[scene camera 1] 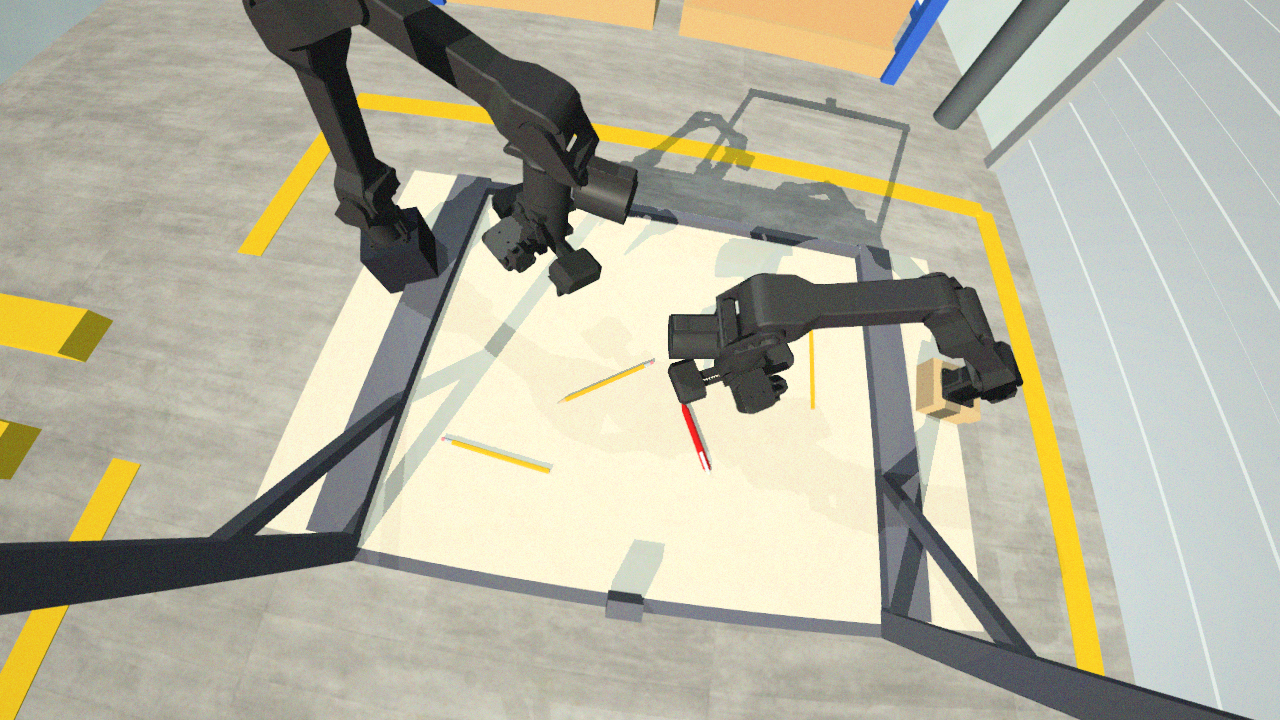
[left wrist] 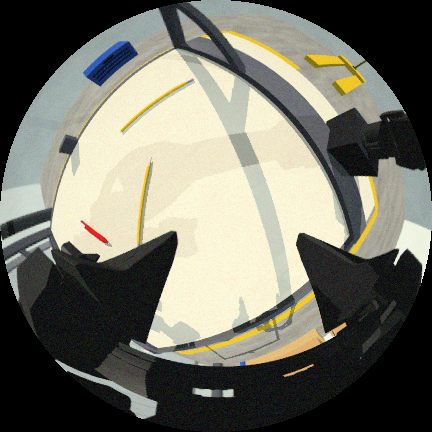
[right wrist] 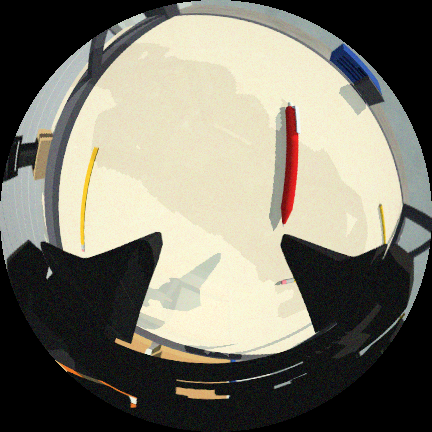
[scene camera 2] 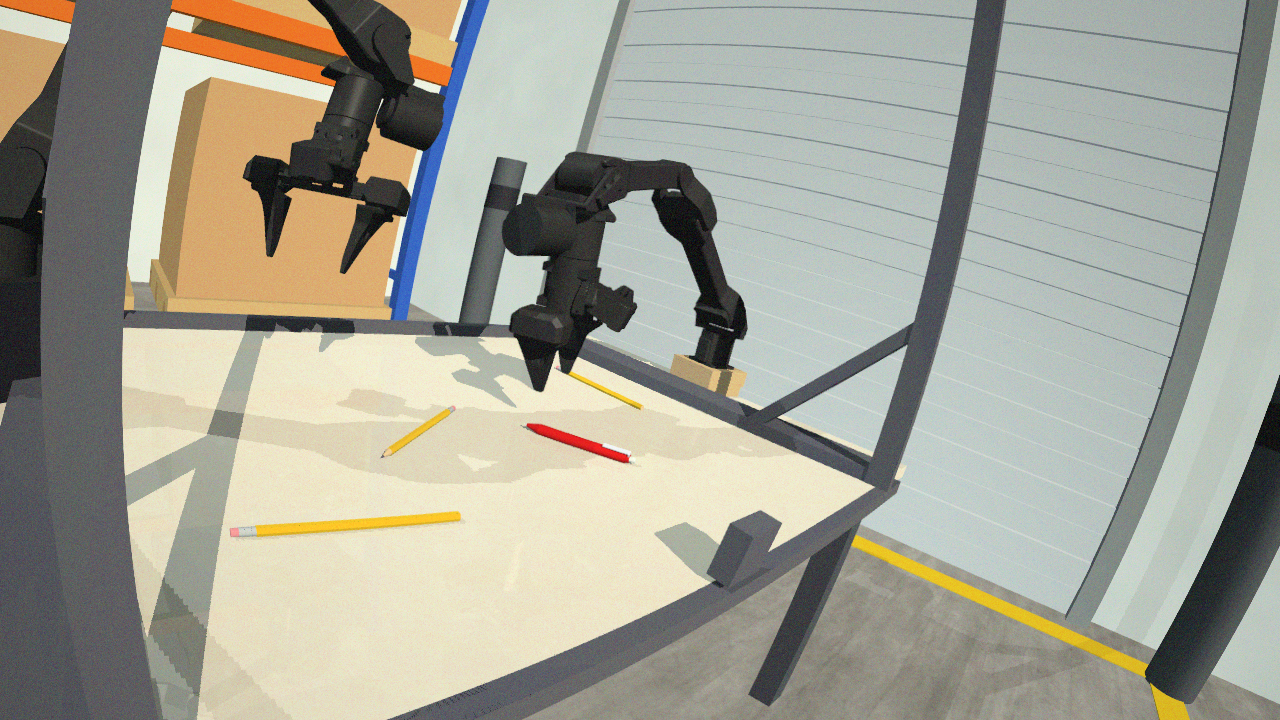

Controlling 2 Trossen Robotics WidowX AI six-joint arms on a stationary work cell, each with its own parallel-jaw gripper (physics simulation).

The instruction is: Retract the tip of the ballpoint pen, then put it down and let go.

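Seen in the pictures: left gripper, between the fingertips: (scene camera 1: 543,274) (left wrist: 240,238) (scene camera 2: 305,265); right gripper, between the fingertips: (scene camera 1: 720,384) (right wrist: 224,240) (scene camera 2: 552,381); left arm's base, origin of its link: (scene camera 1: 389,232) (left wrist: 368,140) (scene camera 2: 5,275); right arm's base, origin of its link: (scene camera 1: 956,388) (scene camera 2: 711,363).
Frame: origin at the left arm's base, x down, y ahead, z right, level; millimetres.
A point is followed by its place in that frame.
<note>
A red ballpoint pen (scene camera 1: 695,437) @[x 95, y 434, z 468 mm] (scene camera 2: 577,442) @[x 98, y 430, z 466 mm] (left wrist: 95,232) @[x 98, y 429, z 447 mm] (right wrist: 291,165) @[x 95, y 438, z 459 mm] lies flat on the pale table top (scene camera 1: 760,555) @[x 106, y 478, z 678 mm] (scene camera 2: 537,573) @[x 106, y 157, z 539 mm]. Its white clip and button end point toward the front of the table; a thin grey tip shows at the other end in scene camera 2. My right gripper (scene camera 2: 553,380) @[x 59, y 496, z 397 mm] (right wrist: 224,240) @[x 59, y 496, z 397 mm] is open and empty, low over the table behind the pen's tip end, pointing down. In the right wrist view the pen lies beyond the fingertips, nearer the right finger in the picture. My left gripper (scene camera 2: 307,263) @[x -42, y 249, z 183 mm] (left wrist: 240,238) @[x -42, y 249, z 183 mm] is open and empty, high above the back left of the table.
One yellow pencil (scene camera 1: 608,380) @[x 99, y 317, z 330 mm] (scene camera 2: 418,432) @[x 101, y 299, z 336 mm] lies left of the pen, another (scene camera 1: 496,454) @[x 100, y 106, z 408 mm] (scene camera 2: 349,523) @[x 100, y 99, z 408 mm] farther front left, and a third (scene camera 1: 811,371) @[x 101, y 697, z 410 mm] (scene camera 2: 604,390) @[x 102, y 696, z 409 mm] (right wrist: 86,200) @[x 104, y 698, z 404 mm] to the right. A dark block (scene camera 1: 624,605) @[x 49, y 250, z 669 mm] (scene camera 2: 744,548) @[x 63, y 222, z 673 mm] stands at the front edge. Dark frame beams border the table.
</note>
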